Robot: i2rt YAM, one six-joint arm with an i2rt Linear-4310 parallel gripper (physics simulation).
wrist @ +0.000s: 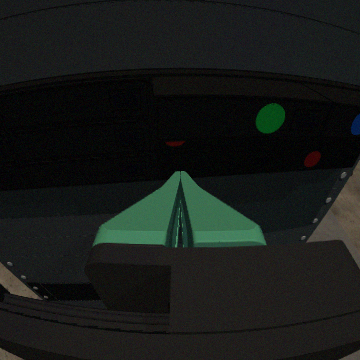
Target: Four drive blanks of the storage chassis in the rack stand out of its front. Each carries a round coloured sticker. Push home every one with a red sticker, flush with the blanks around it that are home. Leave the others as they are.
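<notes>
The storage chassis is a very dark band across the wrist view. A large green sticker is on a blank at centre right; a lighter strip, seemingly this blank's top, runs above it. A blue sticker is cut off by the right edge. One red sticker shows whole at lower right. Another red sticker shows as a thin lower slice, its upper part hidden. The blanks' outlines and how far each stands out are hard to tell in the dark. My gripper is shut and empty, its green fingertips just below the sliced red sticker.
A broad dark grey surface spans the top of the view above the chassis. A grey-blue panel lies below it, with round screw heads along its right edge. Sandy-brown floor shows at the right.
</notes>
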